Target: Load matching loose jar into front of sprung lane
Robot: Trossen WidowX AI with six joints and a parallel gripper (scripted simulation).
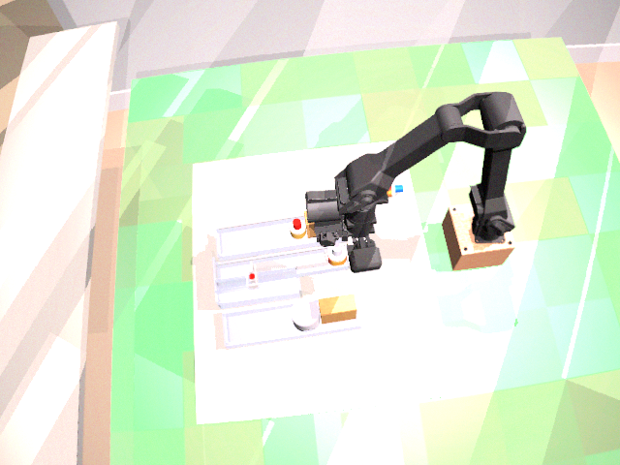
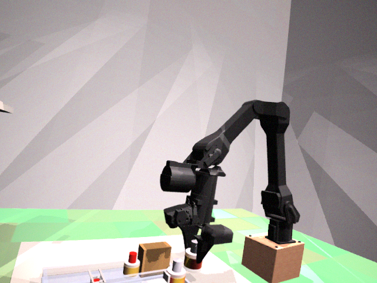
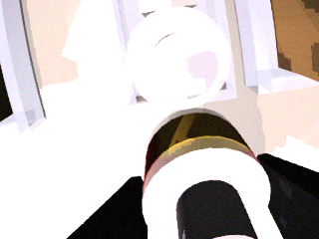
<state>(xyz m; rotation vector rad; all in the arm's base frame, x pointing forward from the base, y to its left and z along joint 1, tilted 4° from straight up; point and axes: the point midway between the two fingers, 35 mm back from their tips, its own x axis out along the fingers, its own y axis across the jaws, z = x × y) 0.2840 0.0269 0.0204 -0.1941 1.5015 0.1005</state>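
Right now my gripper tip is 190 mm short of the sprung lane, 60 mm to the right of it and 50 mm above it. Round my gripper tip: small jar 170 mm to the right, 90 mm behind, 50 mm below.
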